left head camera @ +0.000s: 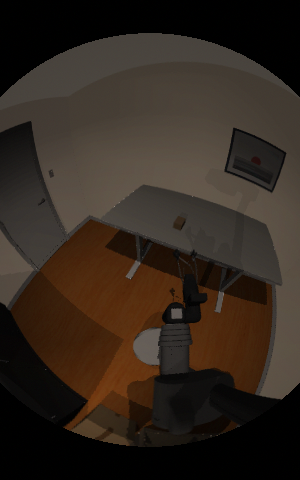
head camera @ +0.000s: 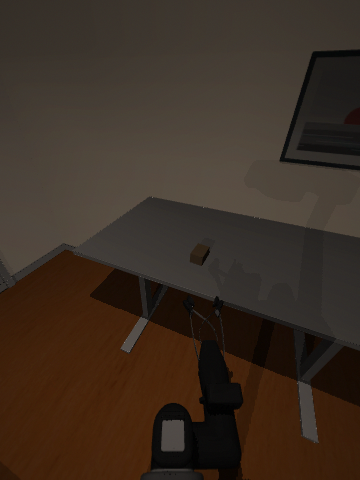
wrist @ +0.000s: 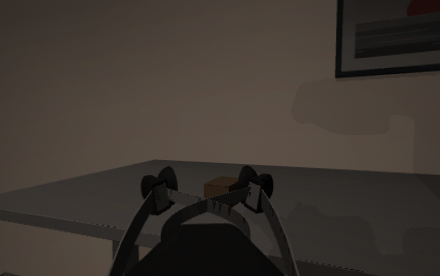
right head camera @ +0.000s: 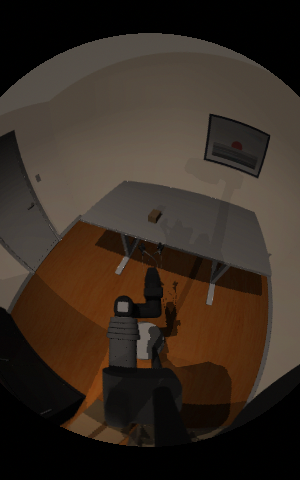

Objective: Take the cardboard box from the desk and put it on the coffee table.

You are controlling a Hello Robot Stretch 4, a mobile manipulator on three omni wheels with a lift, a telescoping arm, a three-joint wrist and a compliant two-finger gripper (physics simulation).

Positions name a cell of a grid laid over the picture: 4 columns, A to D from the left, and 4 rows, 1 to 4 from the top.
Scene:
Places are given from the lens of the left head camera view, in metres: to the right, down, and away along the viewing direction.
grey desk (left head camera: C2): 0.51, -0.04, 0.88
framed picture (left head camera: D2): 0.90, -0.71, 0.71
wall (left head camera: C2): 0.19, -1.08, 0.86
The marked spots on the grey desk and the framed picture are 0.79 m apart.

